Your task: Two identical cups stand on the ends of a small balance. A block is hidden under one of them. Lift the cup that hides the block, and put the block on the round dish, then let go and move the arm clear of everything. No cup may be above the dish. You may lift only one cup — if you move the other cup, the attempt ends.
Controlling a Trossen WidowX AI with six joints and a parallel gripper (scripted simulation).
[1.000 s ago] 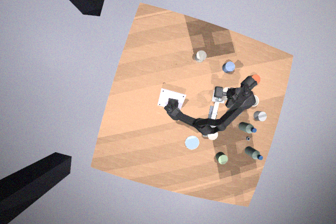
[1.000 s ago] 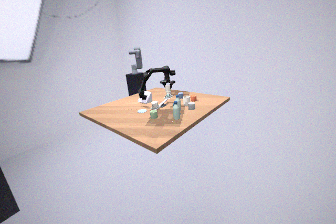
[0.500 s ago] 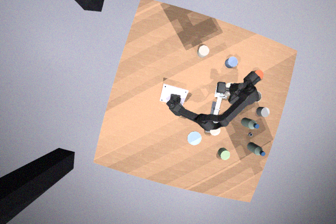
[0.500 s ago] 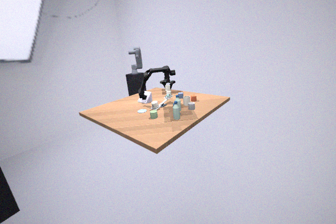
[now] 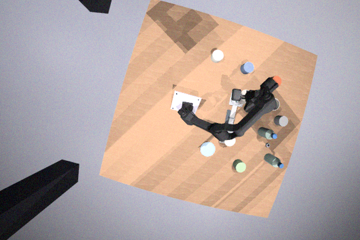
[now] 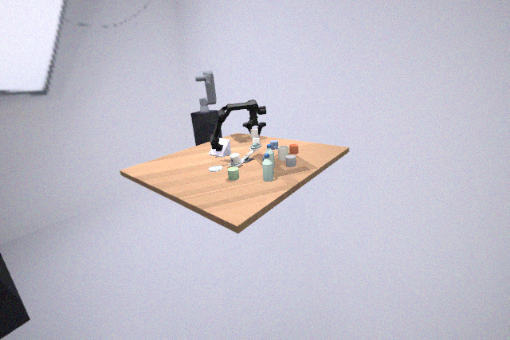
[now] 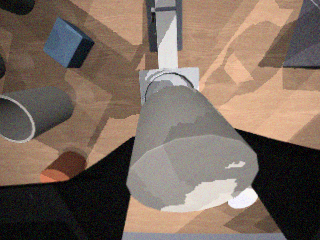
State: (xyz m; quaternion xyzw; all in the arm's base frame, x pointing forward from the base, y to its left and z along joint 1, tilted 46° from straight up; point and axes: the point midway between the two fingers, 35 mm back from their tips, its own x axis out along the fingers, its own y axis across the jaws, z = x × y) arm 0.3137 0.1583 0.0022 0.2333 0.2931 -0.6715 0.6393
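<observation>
Right now my gripper tip is 11 cm past the round light-blue dish, 37 cm to the left of it and 17 cm above it. From my gripper tip the other things lie so: blue block (17 cm ahead, 10 cm to the right, 15 cm below); balance beam (14 cm to the right, 13 cm below); blue cylinder (5 cm ahead, 23 cm to the left, 13 cm below).
</observation>
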